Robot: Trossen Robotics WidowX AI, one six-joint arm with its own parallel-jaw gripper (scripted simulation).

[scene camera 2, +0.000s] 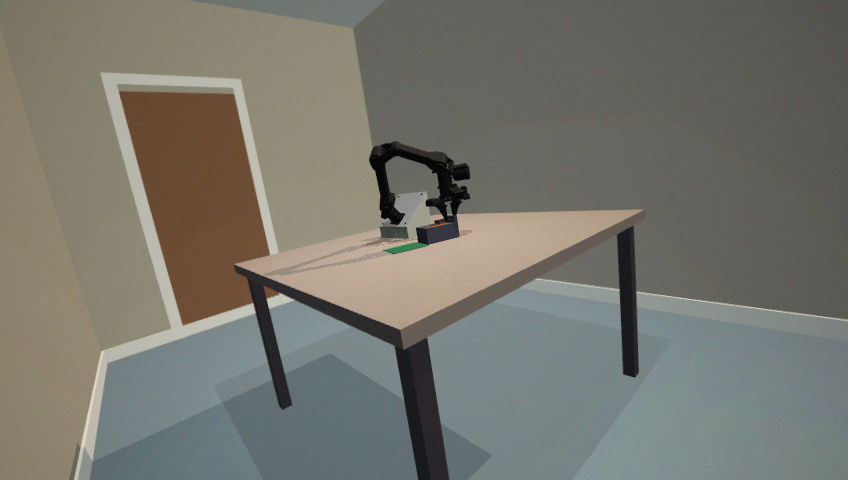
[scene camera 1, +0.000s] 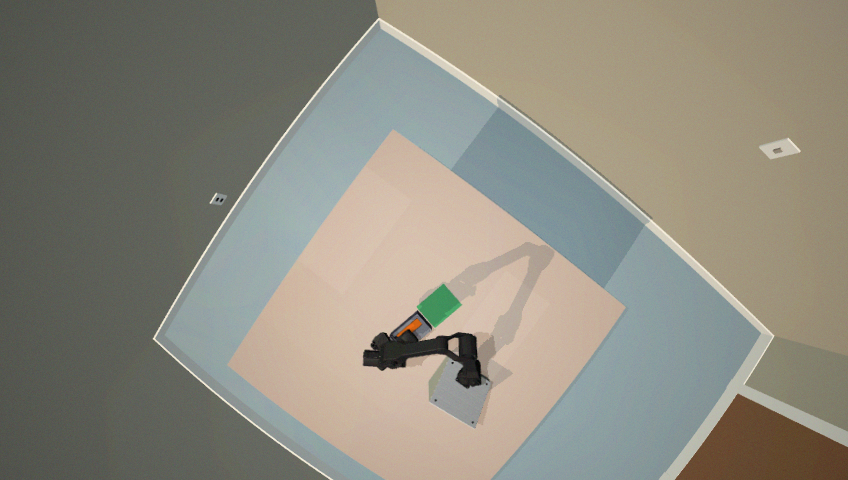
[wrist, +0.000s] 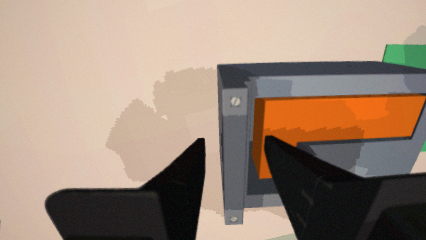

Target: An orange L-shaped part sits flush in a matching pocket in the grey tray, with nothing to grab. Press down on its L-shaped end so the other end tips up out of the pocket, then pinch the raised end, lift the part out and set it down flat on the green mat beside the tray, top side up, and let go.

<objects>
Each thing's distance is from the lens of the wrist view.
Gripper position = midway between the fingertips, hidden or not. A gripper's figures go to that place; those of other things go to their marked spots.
my gripper [wrist: 234, 143]: 0.12 m
orange L-shaped part [wrist: 294, 119]: 0.13 m
</objects>
